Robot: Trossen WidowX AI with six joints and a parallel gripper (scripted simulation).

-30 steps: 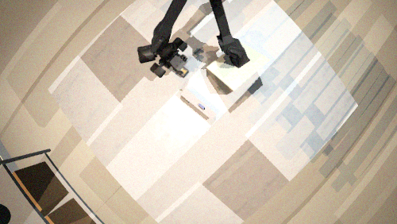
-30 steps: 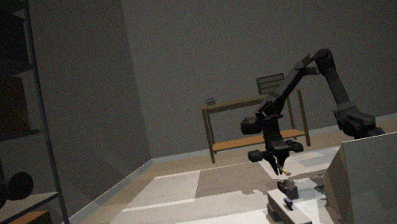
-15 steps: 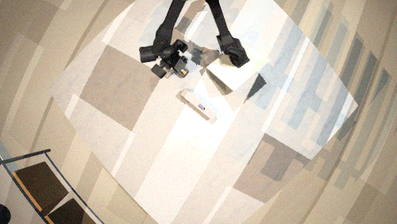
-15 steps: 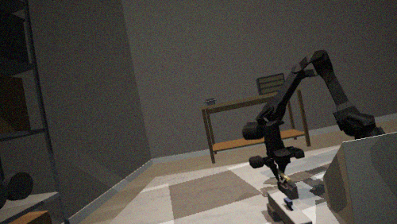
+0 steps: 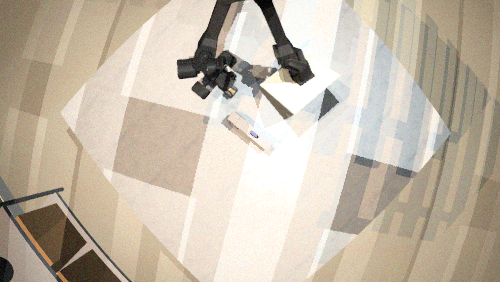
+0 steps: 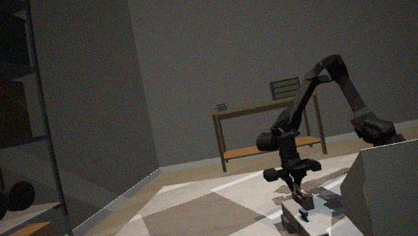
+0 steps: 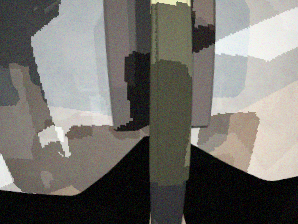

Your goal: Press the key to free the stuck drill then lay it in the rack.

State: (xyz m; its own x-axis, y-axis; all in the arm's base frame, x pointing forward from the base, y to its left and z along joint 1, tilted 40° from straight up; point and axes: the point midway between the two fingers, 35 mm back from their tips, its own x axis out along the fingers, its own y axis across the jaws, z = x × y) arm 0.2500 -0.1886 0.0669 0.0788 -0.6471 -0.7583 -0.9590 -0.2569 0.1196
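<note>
My gripper tip is 1 cm past the drill, 4 cm to the right of it and 3 cm below it. The rest, counted from my gripper tip: dark block (2 cm behind, 5 cm to the left); blue key (26 cm to the left, 3 cm above).
</note>
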